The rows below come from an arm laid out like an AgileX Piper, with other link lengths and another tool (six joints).
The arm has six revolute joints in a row. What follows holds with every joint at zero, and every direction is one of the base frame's.
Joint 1 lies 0.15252 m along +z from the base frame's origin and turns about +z.
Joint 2 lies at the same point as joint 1 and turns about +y.
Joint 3 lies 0.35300 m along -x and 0.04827 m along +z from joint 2 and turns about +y.
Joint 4 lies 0.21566 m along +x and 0.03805 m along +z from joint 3 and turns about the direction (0.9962, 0, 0.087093).
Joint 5 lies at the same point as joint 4 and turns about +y.
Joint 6 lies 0.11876 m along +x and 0.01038 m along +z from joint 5 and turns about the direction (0.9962, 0, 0.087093).
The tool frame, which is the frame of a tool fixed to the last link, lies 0.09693 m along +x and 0.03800 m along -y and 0.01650 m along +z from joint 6; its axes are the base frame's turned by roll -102.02, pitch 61.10 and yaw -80.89 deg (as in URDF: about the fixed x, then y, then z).
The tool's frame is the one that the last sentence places.
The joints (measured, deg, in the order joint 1, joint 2, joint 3, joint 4, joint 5, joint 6), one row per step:
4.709, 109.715, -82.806, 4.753, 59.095, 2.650
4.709, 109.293, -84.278, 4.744, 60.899, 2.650
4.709, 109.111, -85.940, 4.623, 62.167, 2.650
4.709, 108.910, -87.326, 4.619, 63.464, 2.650
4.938, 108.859, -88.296, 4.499, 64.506, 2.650
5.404, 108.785, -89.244, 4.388, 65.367, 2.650
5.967, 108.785, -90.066, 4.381, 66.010, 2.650
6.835, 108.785, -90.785, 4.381, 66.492, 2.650
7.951, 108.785, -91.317, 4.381, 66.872, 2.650
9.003, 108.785, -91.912, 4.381, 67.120, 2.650
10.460, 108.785, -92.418, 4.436, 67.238, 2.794
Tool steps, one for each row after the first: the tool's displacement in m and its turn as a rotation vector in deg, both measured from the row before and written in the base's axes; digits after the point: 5 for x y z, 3 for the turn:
0.00006, 0.00027, 0.00821, 0.053, -0.092, 0.143
0.00295, 0.00004, 0.00779, -0.033, -0.585, 0.137
0.00131, 0.00029, 0.00669, 0.051, -0.291, 0.101
0.00042, 0.00145, 0.00400, -0.094, 0.010, 0.342
0.00082, 0.00322, 0.00421, -0.075, -0.171, 0.559
0.00100, 0.00430, 0.00324, 0.023, -0.179, 0.612
0.00093, 0.00658, 0.00290, 0.035, -0.236, 0.904
0.00024, 0.00836, 0.00213, 0.026, -0.151, 1.144
0.00085, 0.00801, 0.00254, 0.055, -0.343, 1.071
0.00027, 0.01120, 0.00220, 0.146, -0.359, 1.314

